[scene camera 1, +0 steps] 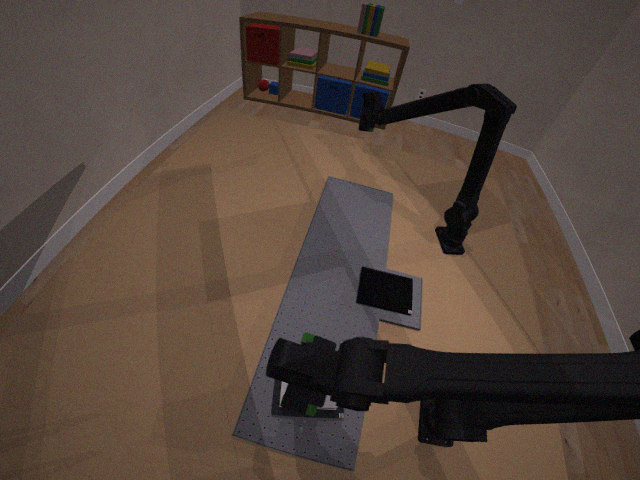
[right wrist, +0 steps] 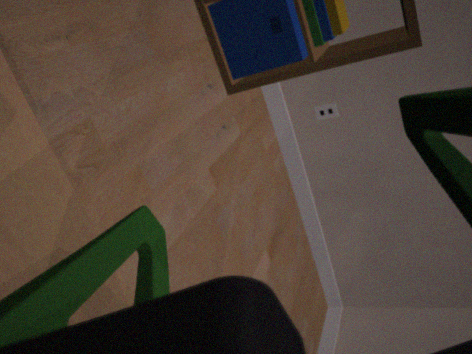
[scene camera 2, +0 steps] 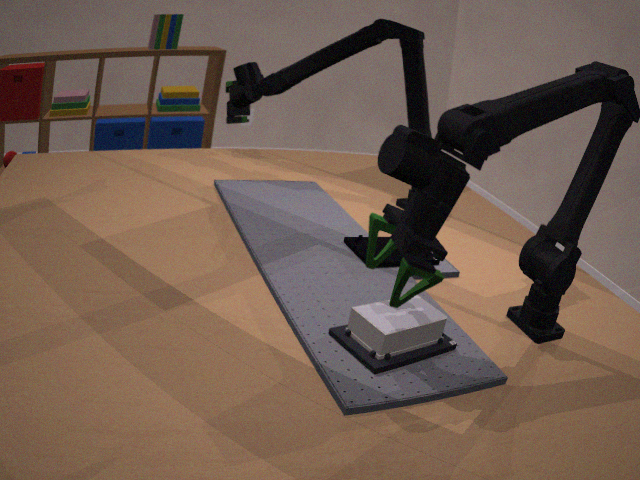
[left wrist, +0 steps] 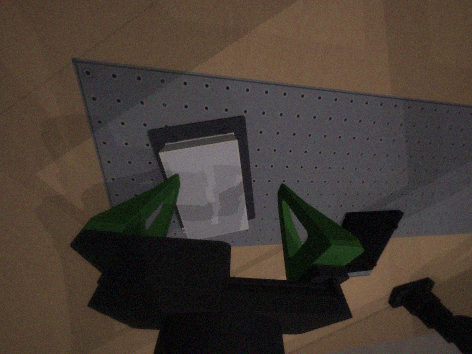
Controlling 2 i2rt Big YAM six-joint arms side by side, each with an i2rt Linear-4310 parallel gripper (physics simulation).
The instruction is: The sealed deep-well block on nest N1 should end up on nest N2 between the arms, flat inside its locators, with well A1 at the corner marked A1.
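Note:
The pale block sits flat on the dark nest N1 near the board's near end. Its well A1 cannot be made out. The black nest N2 is bare, with a small white tag at one corner in scene camera 1; the left gripper partly hides it in scene camera 2. My left gripper is open above the block, offset to one side, with one finger over its top. My right gripper is open and empty, high up and far from both nests.
A long grey perforated board lies under N1. A smaller grey plate juts out beside it under N2. The right arm's base stands beyond N2. A wooden shelf unit stands in the background.

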